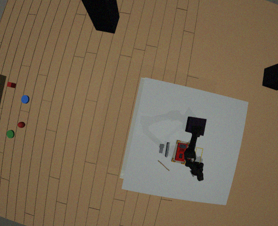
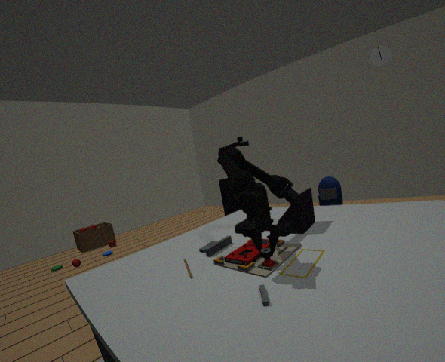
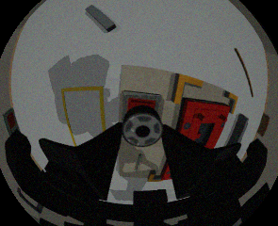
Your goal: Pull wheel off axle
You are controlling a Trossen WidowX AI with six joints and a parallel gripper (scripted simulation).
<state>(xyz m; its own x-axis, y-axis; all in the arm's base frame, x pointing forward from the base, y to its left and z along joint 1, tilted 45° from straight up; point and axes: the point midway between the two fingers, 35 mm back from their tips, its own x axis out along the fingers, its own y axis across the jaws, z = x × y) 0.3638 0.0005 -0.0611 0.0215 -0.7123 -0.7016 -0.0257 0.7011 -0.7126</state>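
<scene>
Right now the dark wheel is right at my gripper tip. Round my gripper tip: wooden stick 27 cm to the right, 13 cm ahead, 5 cm below; then grey bar 15 cm ahead, 8 cm to the left, 4 cm below.
</scene>
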